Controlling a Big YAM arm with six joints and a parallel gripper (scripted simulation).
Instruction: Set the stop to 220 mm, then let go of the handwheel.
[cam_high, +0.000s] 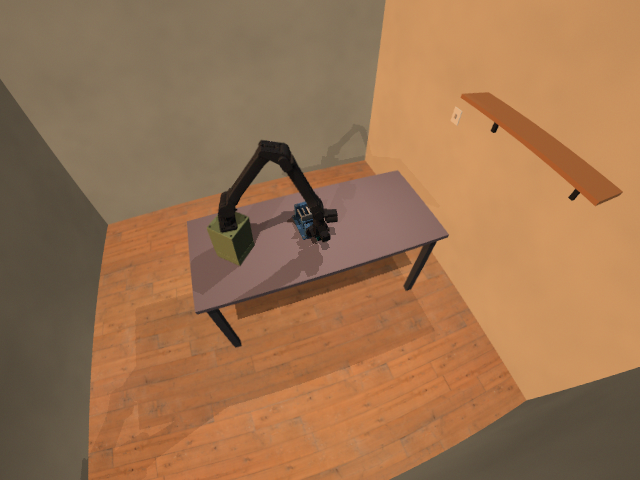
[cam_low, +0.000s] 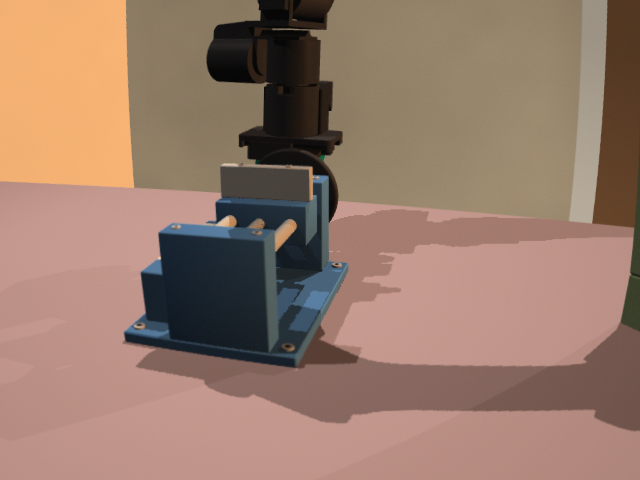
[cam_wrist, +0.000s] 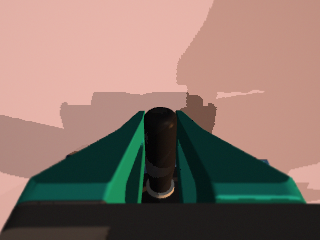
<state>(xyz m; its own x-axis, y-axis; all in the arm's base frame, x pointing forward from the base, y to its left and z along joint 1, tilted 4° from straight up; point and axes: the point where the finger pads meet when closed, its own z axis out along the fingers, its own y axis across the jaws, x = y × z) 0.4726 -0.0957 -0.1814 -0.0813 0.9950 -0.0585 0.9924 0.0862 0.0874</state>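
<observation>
Right now my hand is 12 cm to the right of the grey stop plate, 5 cm below it and 1 cm past it. The rest, counted from my hand: black crank handle (1 cm to the left).
</observation>
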